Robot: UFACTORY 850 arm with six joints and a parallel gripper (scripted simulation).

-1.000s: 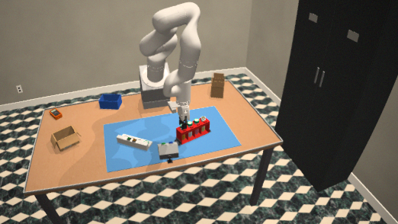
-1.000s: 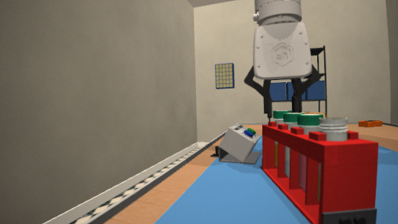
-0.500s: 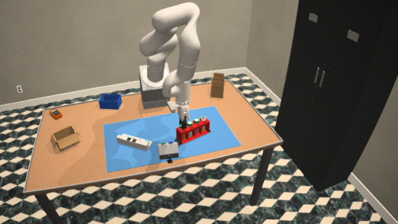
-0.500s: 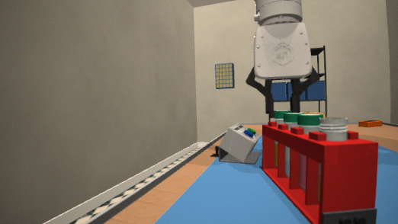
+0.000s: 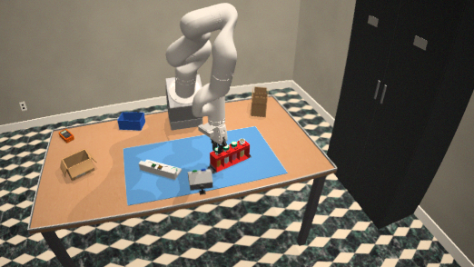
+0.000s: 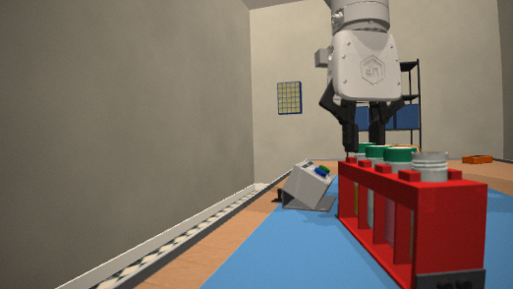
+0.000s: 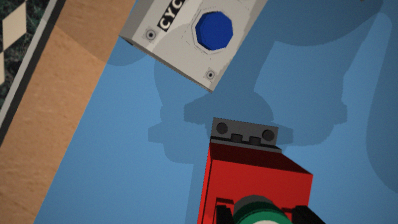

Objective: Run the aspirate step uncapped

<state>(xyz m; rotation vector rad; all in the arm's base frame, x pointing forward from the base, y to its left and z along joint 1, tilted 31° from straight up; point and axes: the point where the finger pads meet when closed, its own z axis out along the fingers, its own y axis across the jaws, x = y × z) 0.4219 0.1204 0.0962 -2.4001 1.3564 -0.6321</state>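
Now: the tube cap 1 cm below my hand. Also, from my hand: green ready key 8 cm ahead, 13 cm to the right, 6 cm below; then key housing 10 cm ahead, 11 cm to the right, 8 cm below; then blue cycle key 8 cm ahead, 9 cm to the right, 6 cm below.
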